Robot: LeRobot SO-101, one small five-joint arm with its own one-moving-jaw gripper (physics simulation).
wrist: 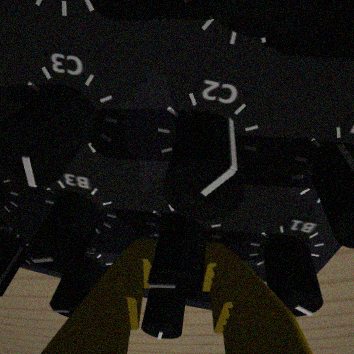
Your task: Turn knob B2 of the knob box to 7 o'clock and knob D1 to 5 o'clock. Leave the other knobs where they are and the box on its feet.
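Frame: origin at the arm's base, x ahead, y left, z up, level; millimetres.
Where they show: end effector, tool point: [153, 257].
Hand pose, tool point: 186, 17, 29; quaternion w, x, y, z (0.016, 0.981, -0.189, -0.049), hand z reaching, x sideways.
Note:
Each offset is from my tool point to the centre of the thing, as dx, dy, dz.
The dark knob box {+1, +19, -10} [132, 182] fills most of the wrist view. My gripper [178, 257] is at the bottom centre, its yellow jaws pressing on both sides of black knob B2 {+7, +2, +2} [181, 240], which stands between B3 and B1. A short white line shows at the near edge of B2; its label and most of its scale are hidden. Knob D1 cannot be made out in this dark view.
Knob C2 {+19, +25, +2} [200, 150] stands just beyond the jaws. Knob B3 {-17, +14, +2} [67, 220] is on the left and knob B1 {+31, -11, +2} [290, 265] on the right. Another small knob {-5, -22, +2} [164, 315] sticks out below, between the jaws. Wooden table [255, 337] shows along the bottom.

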